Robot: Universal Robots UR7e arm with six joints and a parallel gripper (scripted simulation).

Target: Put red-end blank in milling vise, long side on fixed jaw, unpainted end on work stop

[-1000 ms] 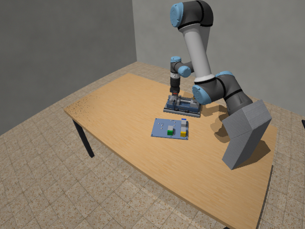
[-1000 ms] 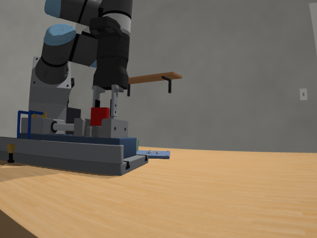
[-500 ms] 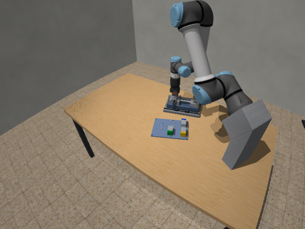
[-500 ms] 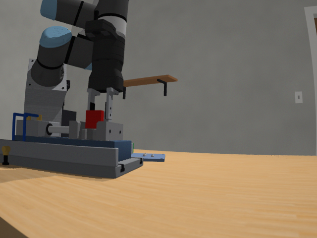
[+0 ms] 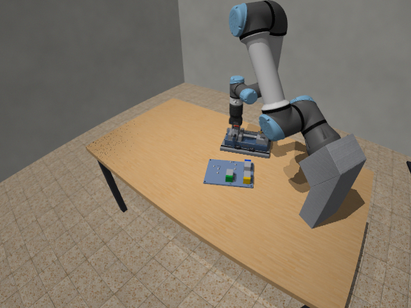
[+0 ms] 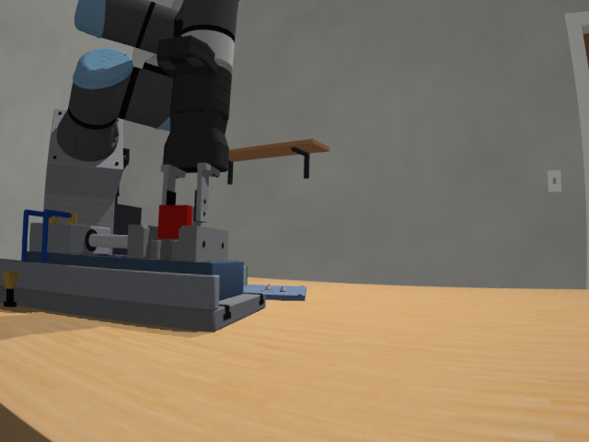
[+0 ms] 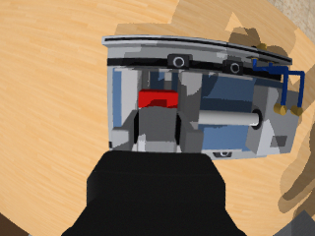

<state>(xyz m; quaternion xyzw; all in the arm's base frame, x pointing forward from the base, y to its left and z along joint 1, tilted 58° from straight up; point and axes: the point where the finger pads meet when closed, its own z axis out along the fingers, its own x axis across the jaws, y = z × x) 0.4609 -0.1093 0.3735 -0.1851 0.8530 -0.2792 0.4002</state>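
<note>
Now: the fixed jaw 30 mm ahead of my hand and 40 mm below it. From my hand the other things lie so: grey rod 90 mm behind, 10 mm to the right, 40 mm below; work stop 10 mm behind, 50 mm to the left, 30 mm below; moving jaw 30 mm behind, 10 mm to the right, 40 mm below.
</note>
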